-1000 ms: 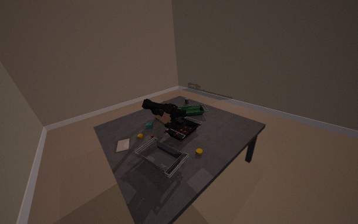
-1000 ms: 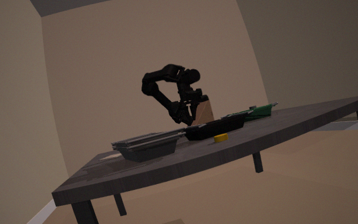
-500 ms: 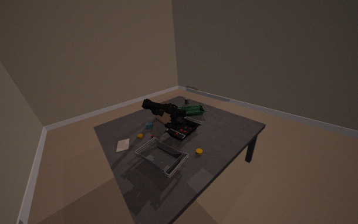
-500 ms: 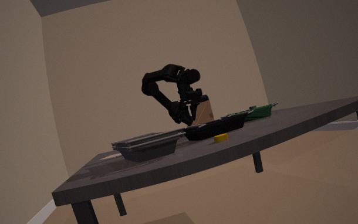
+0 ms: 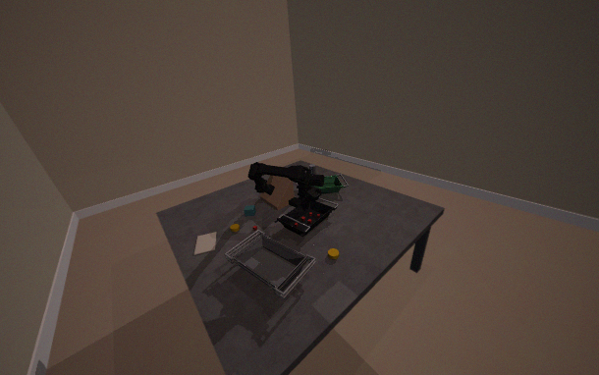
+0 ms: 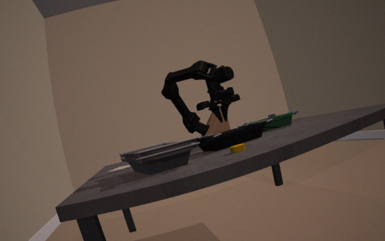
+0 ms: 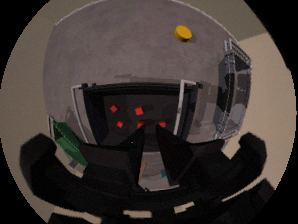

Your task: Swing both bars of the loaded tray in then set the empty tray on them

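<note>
My gripper tip is 25 cm past the green tray, 36 cm to the right of it and 6 cm above it. The rest, counted from my gripper tip: pale card: 27 cm behind, 48 cm to the right, 10 cm below; then teal cube: 35 cm behind, 17 cm to the right, 8 cm below; then grey cylinder: 52 cm behind, 52 cm to the left, 7 cm below.
</note>
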